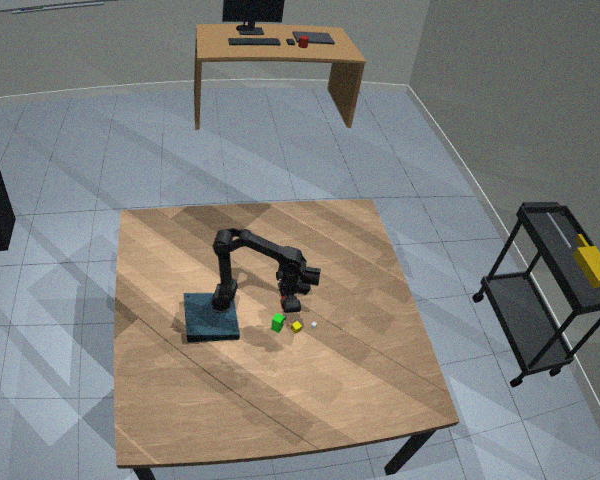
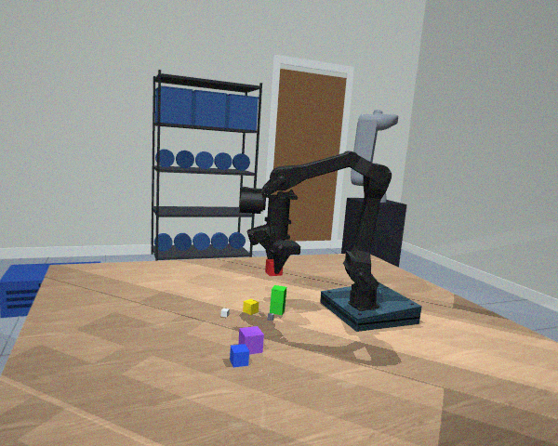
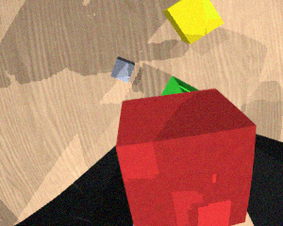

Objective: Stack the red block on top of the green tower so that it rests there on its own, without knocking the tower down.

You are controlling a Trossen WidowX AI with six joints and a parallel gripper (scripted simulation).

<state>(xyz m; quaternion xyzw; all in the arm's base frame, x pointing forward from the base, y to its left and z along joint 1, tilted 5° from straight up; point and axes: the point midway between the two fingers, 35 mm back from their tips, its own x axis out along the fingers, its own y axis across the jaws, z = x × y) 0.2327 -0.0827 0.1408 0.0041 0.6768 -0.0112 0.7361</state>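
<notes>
Right now the small grey block is 10 mm ahead of my gripper tip, 20 mm to the left of it and 120 mm below it. From my gripper tip the other things lie so: red block (10 mm above); then small white block (120 mm ahead, 30 mm to the right, 120 mm below); then yellow block (50 mm ahead, 40 mm to the right, 110 mm below).
</notes>
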